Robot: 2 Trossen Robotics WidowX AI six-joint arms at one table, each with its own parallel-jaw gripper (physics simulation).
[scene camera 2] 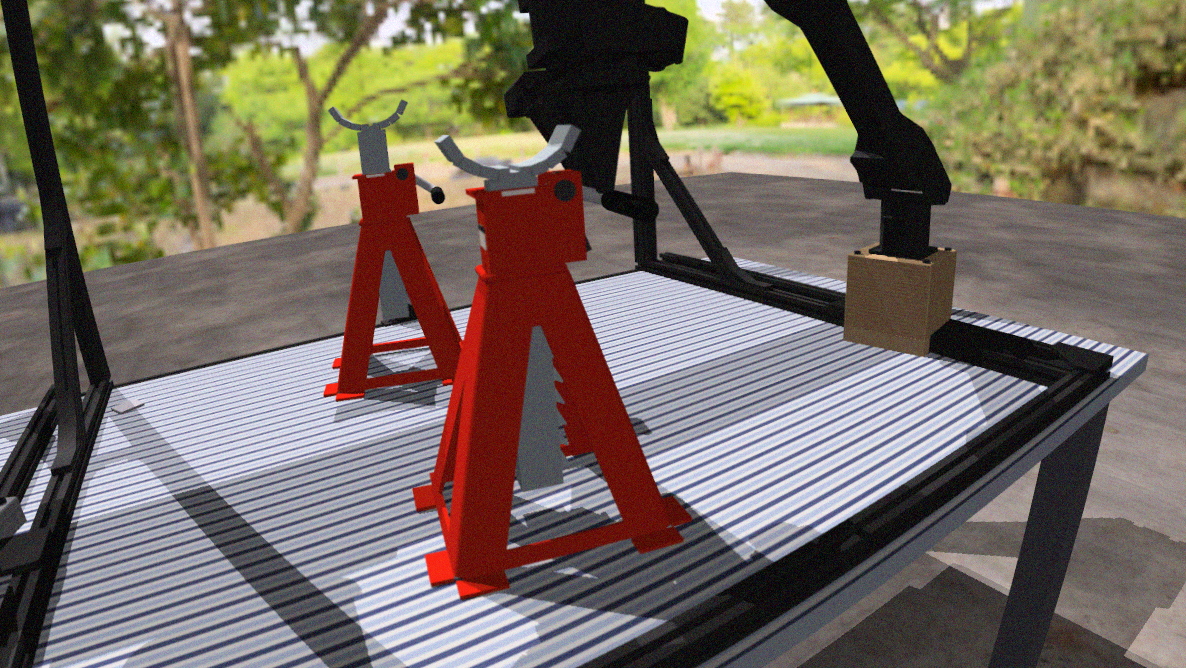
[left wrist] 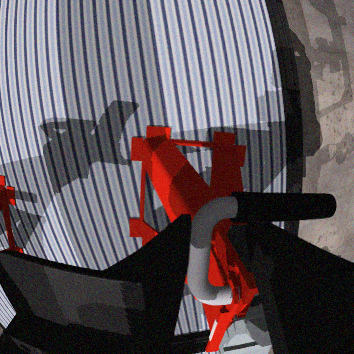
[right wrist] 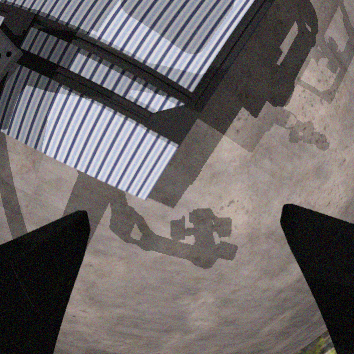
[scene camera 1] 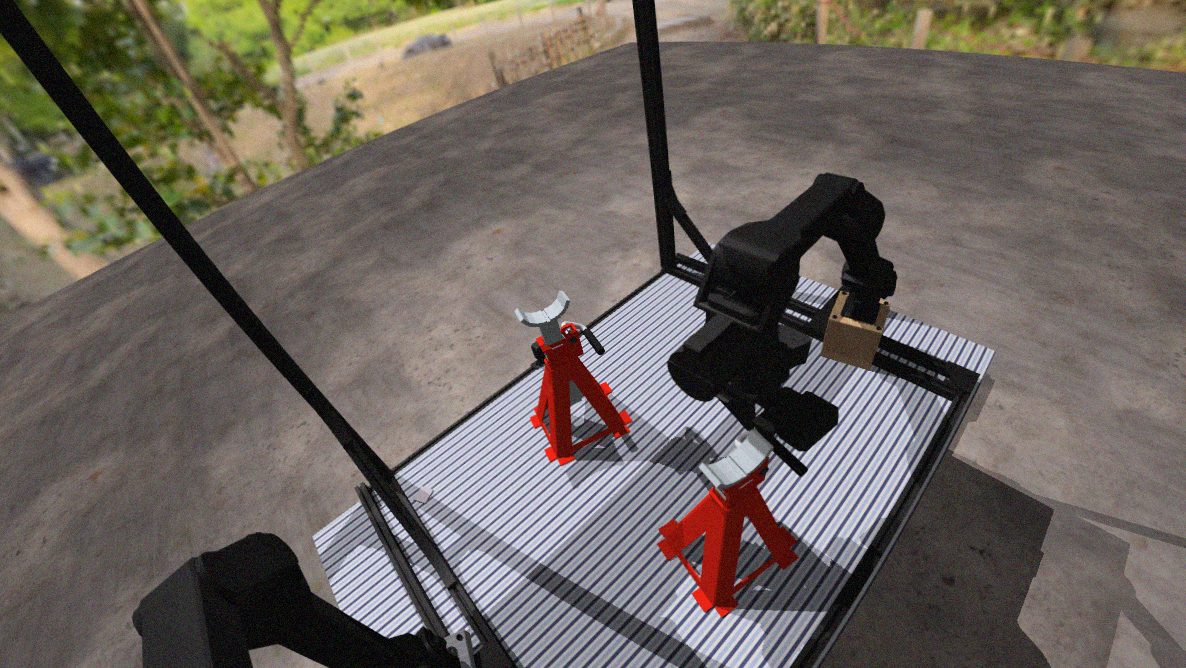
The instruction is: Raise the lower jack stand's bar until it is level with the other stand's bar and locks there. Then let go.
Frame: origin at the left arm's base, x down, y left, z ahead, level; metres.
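Where they show: left gripper, fingertip midpoint: (scene camera 2: 597,194) (left wrist: 218,224) (scene camera 1: 759,435); right gripper, fingertip midpoint: (right wrist: 187,219); left arm's base, origin of the base link: (scene camera 2: 903,251) (scene camera 1: 860,310).
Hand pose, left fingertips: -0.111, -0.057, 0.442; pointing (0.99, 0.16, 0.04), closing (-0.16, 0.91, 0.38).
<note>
Each offset is from my left fingertips to the top centre of the thing, as dx, dy, dz. "pt": to the spot under its first point.
The near red jack stand (scene camera 1: 722,539) (scene camera 2: 531,228) (left wrist: 182,187) stands upright. Its grey bar with the curved saddle {-0.049, -0.005, +0.069} (scene camera 1: 736,466) (scene camera 2: 510,176) sits low, with barely any bar above the collar. The far red jack stand (scene camera 1: 561,414) (scene camera 2: 388,197) has its bar {-0.090, -0.362, -0.018} (scene camera 1: 550,329) (scene camera 2: 373,151) raised higher. My left gripper (scene camera 1: 767,433) (scene camera 2: 604,184) (left wrist: 218,224) is at the near stand's crank handle, shut on its grey bent part {pt -0.007, -0.011, +0.005} (left wrist: 201,250); one finger lies against the bend, and the black grip {pt -0.003, +0.033, +0.005} (left wrist: 285,206) sticks out past the other. My right gripper (right wrist: 187,219) is open and empty, beyond the table's edge.
A wooden block (scene camera 1: 852,340) (scene camera 2: 888,300) stands under my left arm's base at the right. Black frame rails (scene camera 1: 921,365) (scene camera 2: 746,589) edge the striped table, and black posts (scene camera 1: 655,165) rise at its corners. The far stand's foot {+0.213, -0.270, -0.032} (left wrist: 7,195) shows at the left wrist view's left edge.
</note>
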